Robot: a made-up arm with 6 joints. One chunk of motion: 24 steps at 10 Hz.
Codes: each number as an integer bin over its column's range. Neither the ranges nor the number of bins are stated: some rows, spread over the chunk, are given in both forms.
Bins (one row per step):
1: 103 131 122 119 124 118
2: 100 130 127 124 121 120
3: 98 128 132 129 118 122
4: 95 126 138 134 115 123
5: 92 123 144 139 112 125
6: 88 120 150 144 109 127
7: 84 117 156 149 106 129
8: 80 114 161 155 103 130
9: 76 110 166 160 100 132
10: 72 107 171 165 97 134
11: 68 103 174 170 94 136
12: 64 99 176 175 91 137
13: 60 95 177 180 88 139
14: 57 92 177 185 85 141
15: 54 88 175 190 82 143
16: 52 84 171 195 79 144
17: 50 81 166 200 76 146
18: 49 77 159 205 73 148
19: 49 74 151 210 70 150
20: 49 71 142 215 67 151
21: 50 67 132 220 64 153
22: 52 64 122 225 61 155
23: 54 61 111 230 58 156
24: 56 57 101 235 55 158
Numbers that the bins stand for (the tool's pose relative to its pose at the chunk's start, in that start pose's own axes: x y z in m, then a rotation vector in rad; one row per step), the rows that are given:
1: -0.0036 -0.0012 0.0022 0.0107 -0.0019 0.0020
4: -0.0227 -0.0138 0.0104 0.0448 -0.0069 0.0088
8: -0.0586 -0.0439 0.0221 0.0925 -0.0135 0.0184
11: -0.0873 -0.0715 0.0287 0.1267 -0.0184 0.0267
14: -0.1136 -0.0991 0.0302 0.1608 -0.0233 0.0335
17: -0.1304 -0.1267 0.0246 0.1949 -0.0283 0.0404
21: -0.1304 -0.1618 0.0073 0.2404 -0.0349 0.0500
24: -0.1160 -0.1869 -0.0085 0.2745 -0.0398 0.0569
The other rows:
2: -0.0108 -0.0037 0.0047 0.0220 -0.0036 0.0047
3: -0.0156 -0.0087 0.0073 0.0334 -0.0052 0.0075
5: -0.0299 -0.0213 0.0134 0.0562 -0.0085 0.0116
6: -0.0395 -0.0288 0.0165 0.0675 -0.0102 0.0143
7: -0.0491 -0.0364 0.0195 0.0789 -0.0118 0.0171
9: -0.0682 -0.0539 0.0246 0.1039 -0.0151 0.0212
10: -0.0778 -0.0615 0.0272 0.1153 -0.0167 0.0239
12: -0.0969 -0.0815 0.0297 0.1380 -0.0200 0.0280
13: -0.1065 -0.0916 0.0302 0.1494 -0.0217 0.0308
15: -0.1208 -0.1091 0.0292 0.1722 -0.0250 0.0363
16: -0.1256 -0.1192 0.0272 0.1835 -0.0266 0.0376
18: -0.1328 -0.1367 0.0211 0.2063 -0.0299 0.0431
19: -0.1328 -0.1443 0.0170 0.2176 -0.0316 0.0459
20: -0.1328 -0.1518 0.0124 0.2290 -0.0332 0.0473
22: -0.1256 -0.1694 0.0022 0.2518 -0.0365 0.0527
23: -0.1208 -0.1769 -0.0034 0.2631 -0.0382 0.0541

